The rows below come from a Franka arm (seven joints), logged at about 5 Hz.
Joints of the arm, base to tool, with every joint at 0 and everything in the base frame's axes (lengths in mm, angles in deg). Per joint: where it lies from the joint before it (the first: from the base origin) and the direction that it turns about. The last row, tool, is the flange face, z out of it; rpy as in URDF.
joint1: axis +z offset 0 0 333
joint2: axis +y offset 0 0 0
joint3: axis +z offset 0 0 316
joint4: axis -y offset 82.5 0 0
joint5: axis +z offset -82.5 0 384
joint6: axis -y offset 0 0 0
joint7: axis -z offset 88 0 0
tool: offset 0 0 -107 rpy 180 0 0
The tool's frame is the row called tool.
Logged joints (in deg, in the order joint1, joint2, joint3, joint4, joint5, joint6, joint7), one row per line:
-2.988, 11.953, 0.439, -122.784, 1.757, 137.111, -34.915
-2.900, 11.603, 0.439, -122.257, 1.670, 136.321, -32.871
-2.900, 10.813, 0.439, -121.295, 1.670, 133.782, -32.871
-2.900, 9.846, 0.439, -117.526, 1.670, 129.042, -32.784
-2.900, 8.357, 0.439, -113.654, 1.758, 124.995, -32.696
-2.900, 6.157, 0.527, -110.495, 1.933, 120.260, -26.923
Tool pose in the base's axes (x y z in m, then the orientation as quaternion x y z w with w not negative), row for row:
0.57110, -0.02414, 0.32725, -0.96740, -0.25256, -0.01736, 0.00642
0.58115, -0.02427, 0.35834, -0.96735, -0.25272, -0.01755, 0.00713
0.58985, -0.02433, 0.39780, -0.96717, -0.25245, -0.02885, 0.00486
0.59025, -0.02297, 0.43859, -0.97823, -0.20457, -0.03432, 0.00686
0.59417, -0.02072, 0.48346, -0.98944, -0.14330, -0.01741, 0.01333
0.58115, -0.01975, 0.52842, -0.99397, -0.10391, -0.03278, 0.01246
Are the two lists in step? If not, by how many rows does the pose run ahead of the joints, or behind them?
The pose runs 2 rows ahead of the joints: the pose in row i belongs to the joints in row i + 2.
